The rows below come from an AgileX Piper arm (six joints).
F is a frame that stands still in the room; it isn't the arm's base.
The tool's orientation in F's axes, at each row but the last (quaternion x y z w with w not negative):
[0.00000, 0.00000, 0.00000, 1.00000]
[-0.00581, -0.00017, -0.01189, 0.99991]
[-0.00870, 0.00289, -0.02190, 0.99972]
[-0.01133, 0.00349, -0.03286, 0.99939]
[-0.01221, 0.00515, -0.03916, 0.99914]
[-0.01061, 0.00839, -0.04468, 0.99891]
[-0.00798, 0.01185, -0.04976, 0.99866]
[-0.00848, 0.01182, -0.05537, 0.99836]
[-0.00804, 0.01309, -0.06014, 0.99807]
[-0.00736, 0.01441, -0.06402, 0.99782]
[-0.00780, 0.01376, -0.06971, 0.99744]
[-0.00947, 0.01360, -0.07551, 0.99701]
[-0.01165, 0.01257, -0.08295, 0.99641]
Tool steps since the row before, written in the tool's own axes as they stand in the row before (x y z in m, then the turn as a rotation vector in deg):
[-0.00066, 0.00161, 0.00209, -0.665, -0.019, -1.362]
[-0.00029, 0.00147, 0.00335, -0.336, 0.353, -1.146]
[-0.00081, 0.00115, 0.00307, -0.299, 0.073, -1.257]
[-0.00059, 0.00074, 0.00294, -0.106, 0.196, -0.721]
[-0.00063, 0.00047, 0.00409, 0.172, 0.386, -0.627]
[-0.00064, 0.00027, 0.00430, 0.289, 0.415, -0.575]
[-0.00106, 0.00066, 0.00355, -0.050, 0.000, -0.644]
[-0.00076, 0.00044, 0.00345, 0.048, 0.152, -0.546]
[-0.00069, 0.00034, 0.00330, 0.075, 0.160, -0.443]
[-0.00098, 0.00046, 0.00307, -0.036, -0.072, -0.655]
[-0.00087, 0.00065, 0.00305, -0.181, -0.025, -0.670]
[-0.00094, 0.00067, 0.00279, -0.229, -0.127, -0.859]
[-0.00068, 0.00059, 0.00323, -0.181, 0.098, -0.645]
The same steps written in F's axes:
[-0.00066, 0.00161, 0.00209, -0.665, -0.019, -1.362]
[-0.00026, 0.00152, 0.00333, -0.327, 0.348, -1.150]
[-0.00074, 0.00124, 0.00305, -0.303, 0.064, -1.256]
[-0.00052, 0.00084, 0.00293, -0.098, 0.186, -0.725]
[-0.00055, 0.00062, 0.00408, 0.195, 0.356, -0.638]
[-0.00054, 0.00041, 0.00430, 0.315, 0.376, -0.588]
[-0.00090, 0.00081, 0.00356, -0.065, -0.005, -0.643]
[-0.00062, 0.00058, 0.00346, 0.051, 0.137, -0.550]
[-0.00055, 0.00047, 0.00331, 0.082, 0.143, -0.447]
[-0.00082, 0.00062, 0.00309, -0.064, -0.075, -0.652]
[-0.00068, 0.00081, 0.00306, -0.202, -0.009, -0.664]
[-0.00075, 0.00085, 0.00280, -0.270, -0.105, -0.850]
[-0.00049, 0.00076, 0.00323, -0.180, 0.113, -0.643]

